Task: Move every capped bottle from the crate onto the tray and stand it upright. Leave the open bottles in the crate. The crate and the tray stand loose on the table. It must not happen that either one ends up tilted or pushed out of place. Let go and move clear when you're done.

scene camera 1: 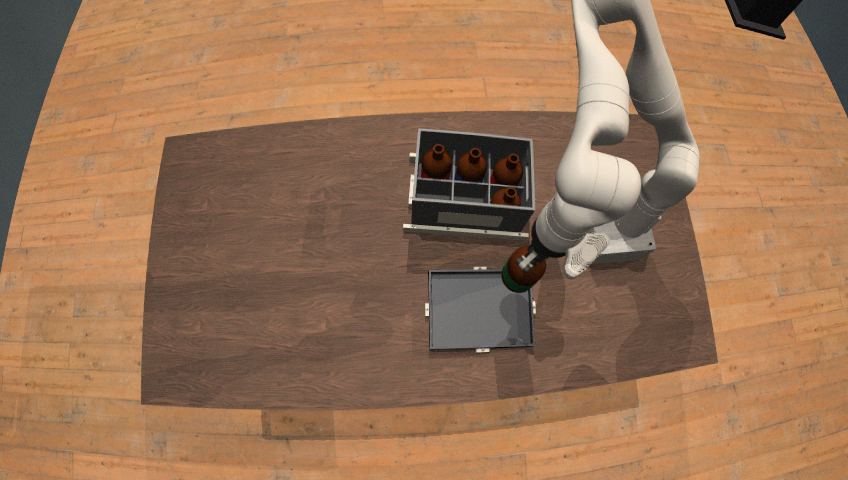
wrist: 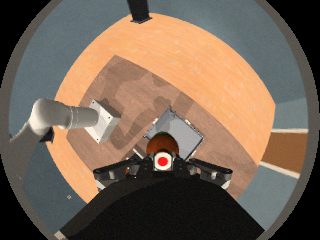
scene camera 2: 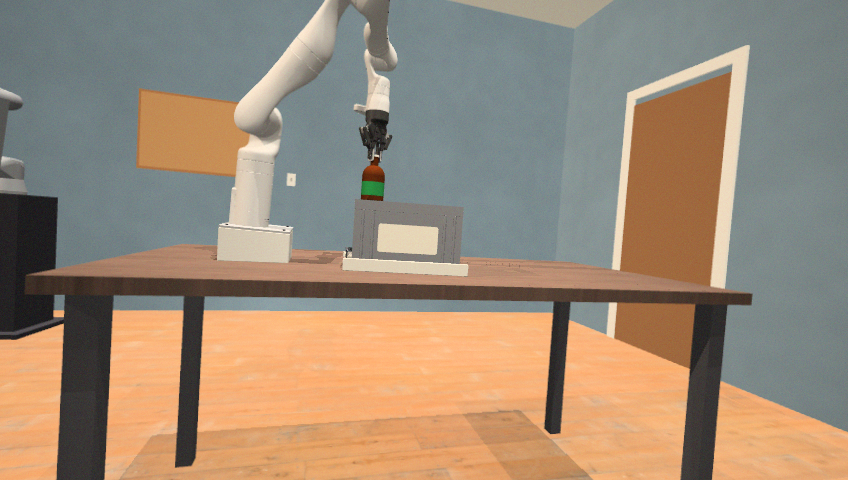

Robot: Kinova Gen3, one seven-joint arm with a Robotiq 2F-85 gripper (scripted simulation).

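There's a bottle here, and I can see it in scene camera 1 (scene camera 1: 513, 277), in scene camera 2 (scene camera 2: 373, 177) and in the wrist view (wrist: 162, 143). A grey tray is there too, in scene camera 1 (scene camera 1: 472, 308) and the wrist view (wrist: 188, 139). As for my gripper, you'd find it in scene camera 2 (scene camera 2: 374, 161), in scene camera 1 (scene camera 1: 533, 258) and in the wrist view (wrist: 162, 156).
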